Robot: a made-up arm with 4 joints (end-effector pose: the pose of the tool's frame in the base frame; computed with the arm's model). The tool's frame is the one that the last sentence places. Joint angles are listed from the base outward.
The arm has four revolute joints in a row. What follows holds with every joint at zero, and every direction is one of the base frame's.
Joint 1 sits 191.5 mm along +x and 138 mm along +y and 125.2 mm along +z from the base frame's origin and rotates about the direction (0.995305, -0.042, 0.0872), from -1.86 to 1.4 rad.
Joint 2 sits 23.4 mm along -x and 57.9 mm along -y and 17 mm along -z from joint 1 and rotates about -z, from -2.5 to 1.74 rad.
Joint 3 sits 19 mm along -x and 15.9 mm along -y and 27.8 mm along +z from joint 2 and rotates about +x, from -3.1 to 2.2 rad.
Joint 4 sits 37.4 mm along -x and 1 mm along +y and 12.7 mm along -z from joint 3 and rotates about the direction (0.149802, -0.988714, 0.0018), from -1.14 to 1.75 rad.
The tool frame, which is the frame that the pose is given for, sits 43.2 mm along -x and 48.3 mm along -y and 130.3 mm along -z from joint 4; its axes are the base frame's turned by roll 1.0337, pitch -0.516 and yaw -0.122 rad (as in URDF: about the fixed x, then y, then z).
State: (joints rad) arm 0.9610 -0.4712 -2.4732 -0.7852
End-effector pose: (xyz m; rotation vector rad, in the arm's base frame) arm 0.0312 -0.0402 0.0497 -0.5819 -0.5333 -0.1007
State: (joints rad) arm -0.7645 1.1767 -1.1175 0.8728
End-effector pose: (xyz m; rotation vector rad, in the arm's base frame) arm 0.0290 0.0398 0.2008 -1.0998 -0.6025 0.2071
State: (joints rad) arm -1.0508 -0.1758 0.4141 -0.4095
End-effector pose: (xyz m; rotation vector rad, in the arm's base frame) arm 0.0131 0.0040 0.1568 0.2939 -0.0049 -0.0088
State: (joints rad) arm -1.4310 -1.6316 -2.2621 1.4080
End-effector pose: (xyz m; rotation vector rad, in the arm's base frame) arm 0.2397 0.2144 0.1234 -0.1345 -1.3504 -2.3693
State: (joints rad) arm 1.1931 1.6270 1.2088 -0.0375
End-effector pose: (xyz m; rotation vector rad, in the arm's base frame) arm 0.2666 0.2355 0.1391 -1.6480 1.3131 2.2307
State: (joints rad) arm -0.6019 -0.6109 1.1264 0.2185
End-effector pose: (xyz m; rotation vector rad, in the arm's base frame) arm 0.0480 0.0814 0.0583 1.6192 -0.1934 0.1224
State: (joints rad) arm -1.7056 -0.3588 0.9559 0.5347
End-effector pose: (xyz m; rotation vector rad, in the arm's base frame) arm 0.0992 0.0432 0.1211 0.3878 -0.5216 0.4739
